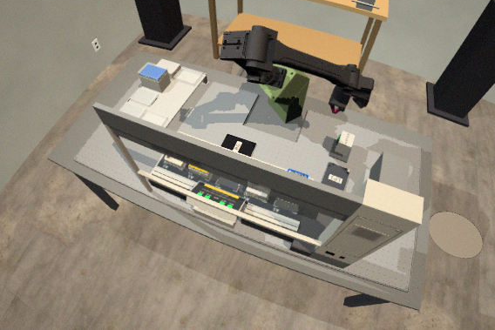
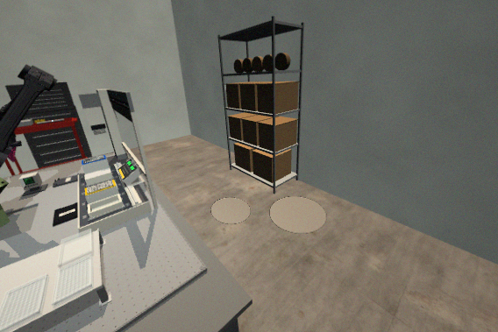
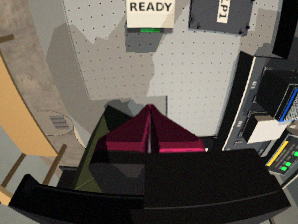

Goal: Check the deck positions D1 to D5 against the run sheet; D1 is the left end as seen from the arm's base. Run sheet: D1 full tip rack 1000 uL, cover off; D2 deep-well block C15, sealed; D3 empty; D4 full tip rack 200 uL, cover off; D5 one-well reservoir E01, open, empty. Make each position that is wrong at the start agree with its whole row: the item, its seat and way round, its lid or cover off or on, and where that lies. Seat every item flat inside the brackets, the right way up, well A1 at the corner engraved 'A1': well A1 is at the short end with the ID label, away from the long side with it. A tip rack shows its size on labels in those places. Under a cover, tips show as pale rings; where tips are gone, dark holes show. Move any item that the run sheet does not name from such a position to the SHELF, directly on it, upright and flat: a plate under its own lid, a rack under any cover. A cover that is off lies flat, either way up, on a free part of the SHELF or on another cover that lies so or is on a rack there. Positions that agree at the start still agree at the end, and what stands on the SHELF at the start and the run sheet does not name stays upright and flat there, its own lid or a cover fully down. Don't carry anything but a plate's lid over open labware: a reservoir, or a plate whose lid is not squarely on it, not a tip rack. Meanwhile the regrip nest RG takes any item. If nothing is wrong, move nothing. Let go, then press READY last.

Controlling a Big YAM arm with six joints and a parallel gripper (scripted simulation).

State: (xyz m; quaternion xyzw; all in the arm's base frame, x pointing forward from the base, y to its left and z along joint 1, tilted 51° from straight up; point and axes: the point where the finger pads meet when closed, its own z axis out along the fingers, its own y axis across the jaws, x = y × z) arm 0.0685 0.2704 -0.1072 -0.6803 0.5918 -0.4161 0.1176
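Now: hand 170 mm above the button box, 70 mm to the right of it and 10 mm short of it. The rest, counted from my hand: yellow-labelled tip rack: 430 mm to the right, 340 mm ahead, 130 mm below; then blue-labelled rack: 340 mm ahead, 110 mm below, 60 mm to the right; then black regrip nest: 360 mm to the right, 230 mm below, 170 mm ahead.
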